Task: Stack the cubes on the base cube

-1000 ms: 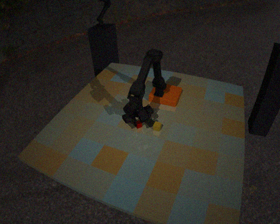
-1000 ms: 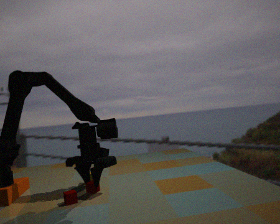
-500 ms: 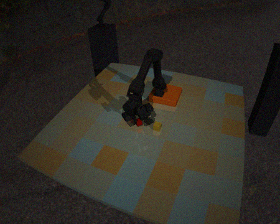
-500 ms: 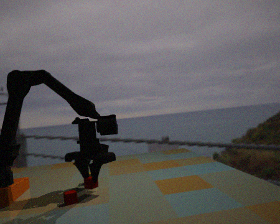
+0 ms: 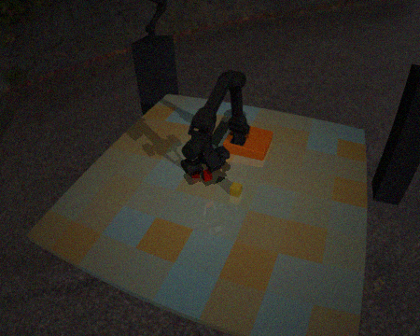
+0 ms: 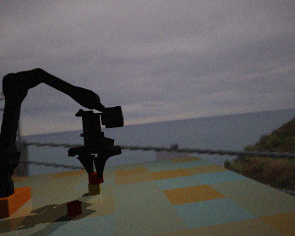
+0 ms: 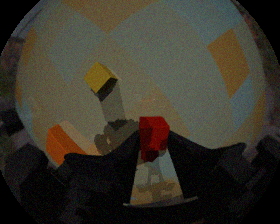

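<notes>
The yellow base cube lies 1 cm behind my gripper tip, 12 cm to the left of it and 6 cm below it. From my gripper tip the other things lie so: red cube (7 cm behind, 8 cm to the right, 6 cm below).
</notes>
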